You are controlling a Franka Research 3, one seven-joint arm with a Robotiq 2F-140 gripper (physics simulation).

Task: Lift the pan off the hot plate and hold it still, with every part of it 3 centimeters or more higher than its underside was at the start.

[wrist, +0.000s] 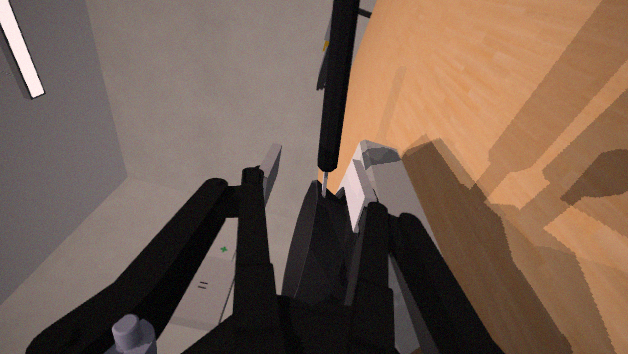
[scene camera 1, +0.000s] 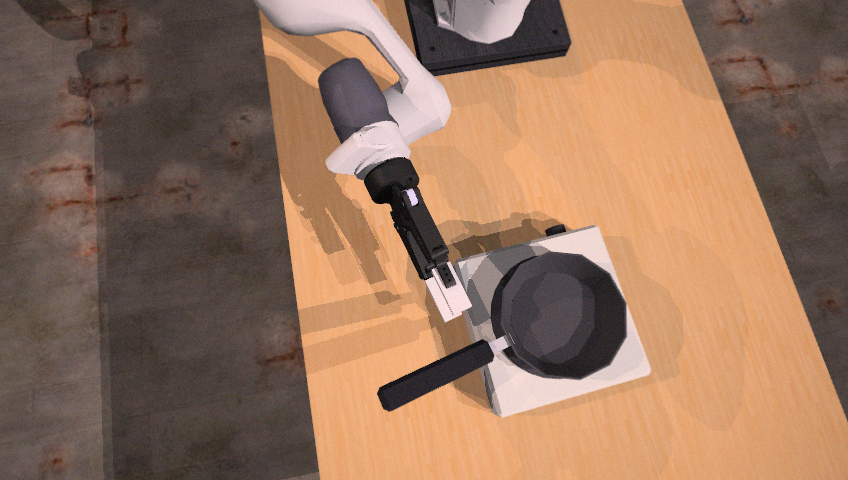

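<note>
A dark round pan (scene camera 1: 562,315) (wrist: 325,250) sits on the white square hot plate (scene camera 1: 523,398) (wrist: 395,185). Its black handle (scene camera 1: 437,374) (wrist: 335,90) sticks out over the hot plate's left edge in the scene view, joined to the pan by a short light metal neck (scene camera 1: 499,343) (wrist: 325,184). My gripper (scene camera 1: 450,300) (wrist: 314,166) is partly open and empty. In the scene view its pale fingertips are just left of the hot plate, above the handle in the picture and apart from it. In the wrist view the handle's inner end and the neck show between the two fingertips, farther off.
A wooden table (scene camera 1: 642,130) (wrist: 450,75) carries the hot plate and the robot's black base (scene camera 1: 493,56). A black knob (scene camera 1: 555,229) is at the hot plate's edge nearest the base. The table's left edge runs a little beyond the handle's outer end.
</note>
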